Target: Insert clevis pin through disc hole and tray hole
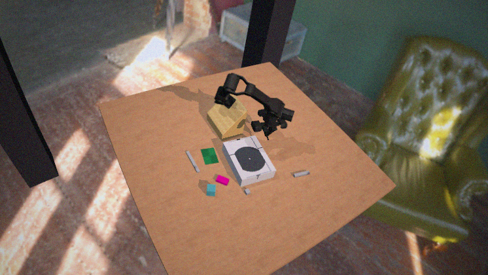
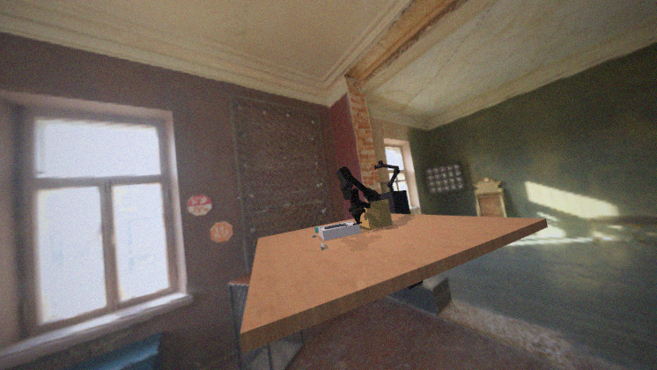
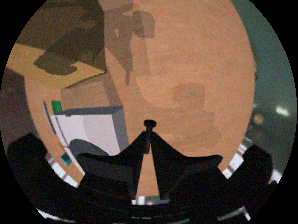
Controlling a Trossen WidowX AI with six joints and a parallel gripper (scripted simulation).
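The dark grey disc lies 70 mm ahead of my gripper tip, 170 mm to the right of it and 10 mm below it. From my gripper tip the other things lie so: dark clevis pin (10 mm ahead, 10 mm above); then green tile (80 mm behind, 310 mm to the right, 70 mm below); then rimmed tray (60 mm ahead, 160 mm to the right, 20 mm below).
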